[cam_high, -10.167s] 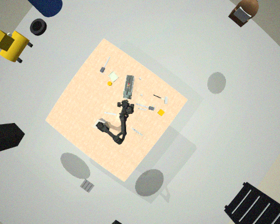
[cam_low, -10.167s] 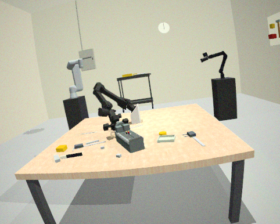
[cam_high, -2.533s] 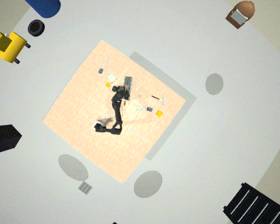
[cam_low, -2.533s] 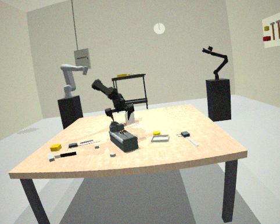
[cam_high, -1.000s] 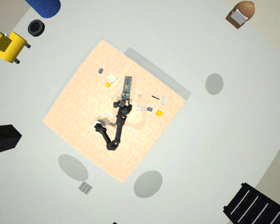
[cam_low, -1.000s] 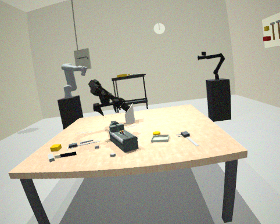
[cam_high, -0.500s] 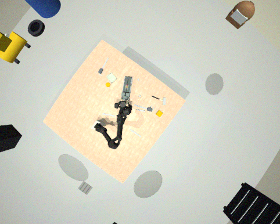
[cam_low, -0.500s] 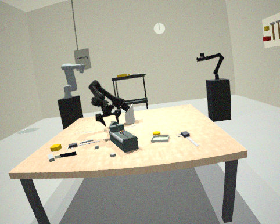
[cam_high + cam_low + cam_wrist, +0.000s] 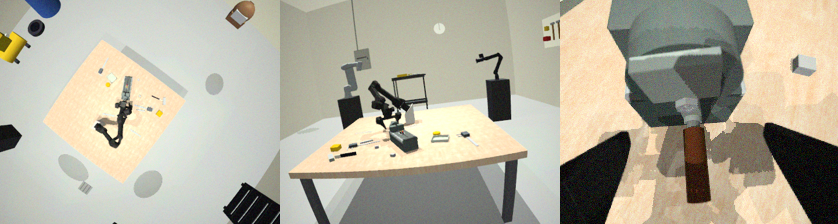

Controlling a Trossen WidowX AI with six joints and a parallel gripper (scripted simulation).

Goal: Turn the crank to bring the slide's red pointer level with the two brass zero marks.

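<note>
My gripper tip is right at the crank. From my gripper tip the other things lie so: red pointer: 160 mm ahead, 100 mm to the left, 10 mm above; then brown crank handle: 20 mm below, 20 mm behind, 10 mm to the right; then yellow disc: 300 mm to the left, 70 mm below, 30 mm ahead.
</note>
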